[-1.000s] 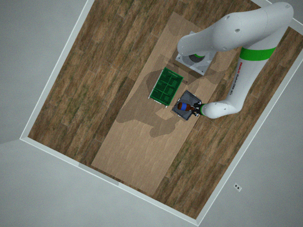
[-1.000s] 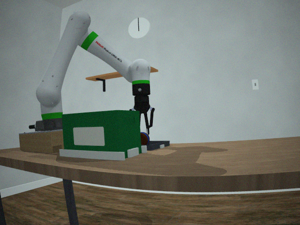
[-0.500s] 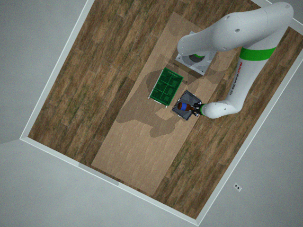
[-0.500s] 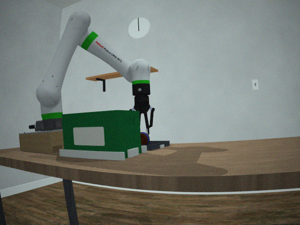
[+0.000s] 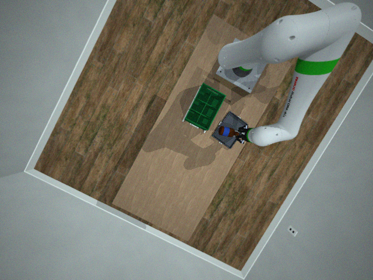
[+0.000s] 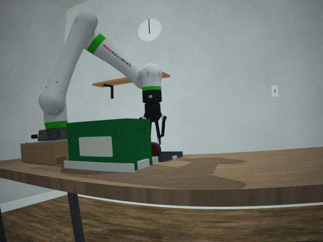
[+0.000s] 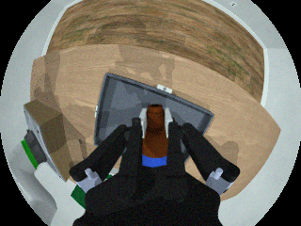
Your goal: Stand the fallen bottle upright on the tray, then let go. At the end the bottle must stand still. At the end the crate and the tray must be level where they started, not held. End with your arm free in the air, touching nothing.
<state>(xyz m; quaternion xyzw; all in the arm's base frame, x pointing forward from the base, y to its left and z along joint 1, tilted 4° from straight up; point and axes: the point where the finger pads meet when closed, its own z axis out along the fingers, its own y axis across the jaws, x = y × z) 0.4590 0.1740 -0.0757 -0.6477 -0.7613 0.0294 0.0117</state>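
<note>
The bottle is 50 mm to the right of my hand, 20 mm below it and 10 mm ahead of it. Also, from my hand: green crate (320 mm to the right, 80 mm behind, 20 mm above); tray (50 mm to the right, 50 mm below, 10 mm behind).
</note>
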